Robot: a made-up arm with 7 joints. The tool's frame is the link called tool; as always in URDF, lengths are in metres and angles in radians. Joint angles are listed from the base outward.
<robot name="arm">
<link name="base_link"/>
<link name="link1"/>
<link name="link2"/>
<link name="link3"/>
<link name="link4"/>
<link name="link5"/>
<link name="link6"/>
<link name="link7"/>
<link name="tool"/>
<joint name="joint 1" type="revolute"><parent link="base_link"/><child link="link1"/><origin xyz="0 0 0" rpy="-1.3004 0.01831 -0.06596"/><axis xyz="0 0 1"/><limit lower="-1.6" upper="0.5"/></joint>
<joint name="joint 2" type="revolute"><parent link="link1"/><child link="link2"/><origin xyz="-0.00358 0.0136 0.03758" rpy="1.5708 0 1.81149"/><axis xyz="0 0 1"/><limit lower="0" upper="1.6"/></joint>
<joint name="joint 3" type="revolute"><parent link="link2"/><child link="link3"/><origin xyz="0.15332 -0.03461 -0.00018" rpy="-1.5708 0 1.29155"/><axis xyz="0 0 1"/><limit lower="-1.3" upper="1.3"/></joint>
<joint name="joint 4" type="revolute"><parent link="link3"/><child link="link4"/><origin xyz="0 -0.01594 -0.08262" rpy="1.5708 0 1.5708"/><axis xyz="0 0 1"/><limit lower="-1.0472" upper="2.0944"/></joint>
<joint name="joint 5" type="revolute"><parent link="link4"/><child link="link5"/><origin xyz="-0.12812 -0.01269 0.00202" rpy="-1.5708 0 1.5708"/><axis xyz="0 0 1"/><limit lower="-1.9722" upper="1.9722"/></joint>
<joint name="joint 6" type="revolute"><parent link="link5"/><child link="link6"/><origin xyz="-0.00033 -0.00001 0.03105" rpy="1.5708 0 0"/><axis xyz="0 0 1"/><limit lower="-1.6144" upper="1.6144"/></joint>
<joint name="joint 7" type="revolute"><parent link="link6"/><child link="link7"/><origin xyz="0.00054 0.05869 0.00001" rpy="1.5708 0 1.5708"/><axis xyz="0 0 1"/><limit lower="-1.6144" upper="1.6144"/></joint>
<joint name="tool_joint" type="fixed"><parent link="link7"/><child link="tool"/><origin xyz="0 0 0"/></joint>
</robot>
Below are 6 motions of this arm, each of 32 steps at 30 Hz.
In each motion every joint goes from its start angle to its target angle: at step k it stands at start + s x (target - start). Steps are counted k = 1, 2, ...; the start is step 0. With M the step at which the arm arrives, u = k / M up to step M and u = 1 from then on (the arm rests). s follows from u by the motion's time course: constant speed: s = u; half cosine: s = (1 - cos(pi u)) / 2; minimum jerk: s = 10 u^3 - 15 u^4 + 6 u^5.
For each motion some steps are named. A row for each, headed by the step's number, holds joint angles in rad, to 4 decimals.
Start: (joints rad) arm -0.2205 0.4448 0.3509 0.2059 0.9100 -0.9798 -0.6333
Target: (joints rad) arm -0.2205 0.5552 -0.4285 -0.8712 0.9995 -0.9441 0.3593
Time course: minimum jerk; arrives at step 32
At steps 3, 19, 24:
3: -0.2205 0.4456 0.3453 0.1982 0.9106 -0.9795 -0.6262
19: -0.2205 0.5190 -0.1726 -0.5176 0.9701 -0.9558 0.0334
24: -0.2205 0.5438 -0.3478 -0.7597 0.9902 -0.9478 0.2566

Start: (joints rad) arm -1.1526 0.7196 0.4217 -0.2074 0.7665 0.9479 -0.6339
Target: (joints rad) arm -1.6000 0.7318 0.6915 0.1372 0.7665 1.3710 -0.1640
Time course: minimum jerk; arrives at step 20
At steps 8, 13, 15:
8: -1.2946 0.7235 0.5073 -0.0980 0.7665 1.0822 -0.4847
13: -1.4948 0.7289 0.6281 0.0562 0.7665 1.2715 -0.2745
15: -1.5537 0.7305 0.6636 0.1015 0.7665 1.3272 -0.2126

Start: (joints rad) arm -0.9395 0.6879 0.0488 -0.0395 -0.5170 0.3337 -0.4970
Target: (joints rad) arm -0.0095 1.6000 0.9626 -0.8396 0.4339 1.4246 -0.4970
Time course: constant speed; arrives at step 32
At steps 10, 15, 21, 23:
10: -0.6489 0.9729 0.3344 -0.2895 -0.2198 0.6746 -0.4970
15: -0.5036 1.1154 0.4771 -0.4145 -0.0713 0.8451 -0.4970
21: -0.3292 1.2865 0.6485 -0.5646 0.1070 1.0496 -0.4970
23: -0.2711 1.3435 0.7056 -0.6146 0.1665 1.1178 -0.4970

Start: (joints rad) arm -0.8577 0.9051 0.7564 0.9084 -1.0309 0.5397 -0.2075
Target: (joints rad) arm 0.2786 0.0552 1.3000 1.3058 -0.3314 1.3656 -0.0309
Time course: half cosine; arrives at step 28
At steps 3, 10, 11, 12, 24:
3: -0.8258 0.8813 0.7717 0.9196 -1.0113 0.5629 -0.2025
10: -0.5361 0.6645 0.9103 1.0209 -0.8329 0.7735 -0.1575
11: -0.4772 0.6205 0.9384 1.0415 -0.7967 0.8163 -0.1484
12: -0.4160 0.5747 0.9677 1.0629 -0.7590 0.8608 -0.1388
24: 0.2223 0.0973 1.2731 1.2861 -0.3660 1.3247 -0.0396

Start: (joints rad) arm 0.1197 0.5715 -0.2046 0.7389 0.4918 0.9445 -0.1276
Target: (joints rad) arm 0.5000 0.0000 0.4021 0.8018 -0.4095 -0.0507 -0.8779
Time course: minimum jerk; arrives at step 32
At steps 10, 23, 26, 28, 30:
10: 0.1882 0.4686 -0.0954 0.7502 0.3296 0.7654 -0.2627
23: 0.4471 0.0795 0.3177 0.7930 -0.2841 0.0878 -0.7735
26: 0.4815 0.0279 0.3725 0.7987 -0.3655 -0.0022 -0.8413
28: 0.4939 0.0092 0.3924 0.8008 -0.3950 -0.0347 -0.8659
30: 0.4992 0.0013 0.4008 0.8017 -0.4075 -0.0485 -0.8762

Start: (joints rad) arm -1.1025 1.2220 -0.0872 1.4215 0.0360 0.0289 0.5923
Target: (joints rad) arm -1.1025 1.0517 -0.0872 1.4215 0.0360 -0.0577 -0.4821
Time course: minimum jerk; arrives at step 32
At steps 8, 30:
8: -1.1025 1.2044 -0.0872 1.4215 0.0360 0.0199 0.4811
30: -1.1025 1.0521 -0.0872 1.4215 0.0360 -0.0575 -0.4797

